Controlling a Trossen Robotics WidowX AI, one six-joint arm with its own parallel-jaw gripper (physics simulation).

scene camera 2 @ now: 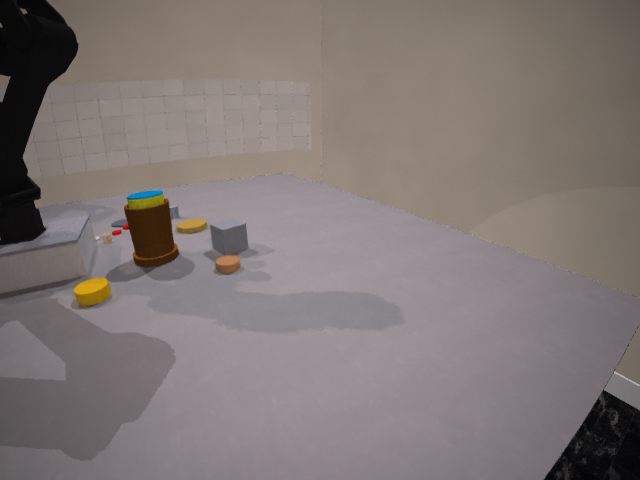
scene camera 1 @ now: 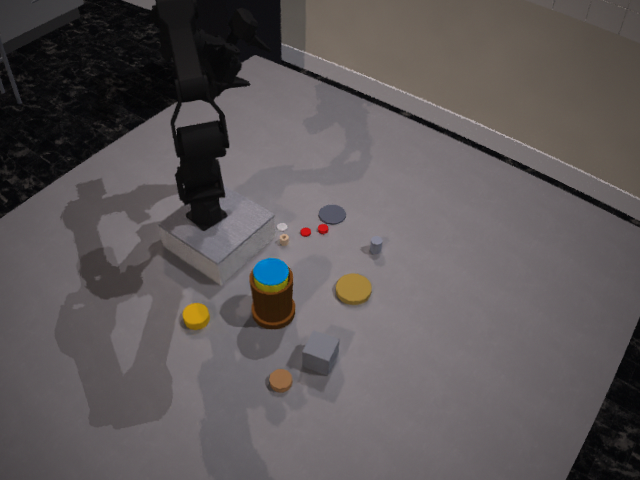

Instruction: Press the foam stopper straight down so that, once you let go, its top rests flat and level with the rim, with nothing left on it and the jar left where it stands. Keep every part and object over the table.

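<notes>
The foam stopper point(scene camera 1: 270, 271) point(scene camera 2: 146, 202), yellow at the side with a flat blue top, sits in the mouth of the brown jar point(scene camera 1: 272, 304) point(scene camera 2: 151, 233). Its blue top and a yellow band stand above the jar's rim, and the top looks about parallel to the rim. The jar stands upright on its wider round foot. My gripper point(scene camera 1: 258, 65) is open and empty, high at the upper left in the scene camera 1 view, far from the jar and stopper. It does not show in the scene camera 2 view.
The robot's pale base block point(scene camera 1: 191, 255) point(scene camera 2: 46, 266) is beside the jar. Around the jar lie a yellow disc point(scene camera 1: 195, 316) point(scene camera 2: 93, 291), an orange disc point(scene camera 1: 280, 380) point(scene camera 2: 227, 264), a grey block point(scene camera 1: 321, 352) point(scene camera 2: 229, 236), a mustard disc point(scene camera 1: 353, 288) point(scene camera 2: 191, 225) and several smaller pieces.
</notes>
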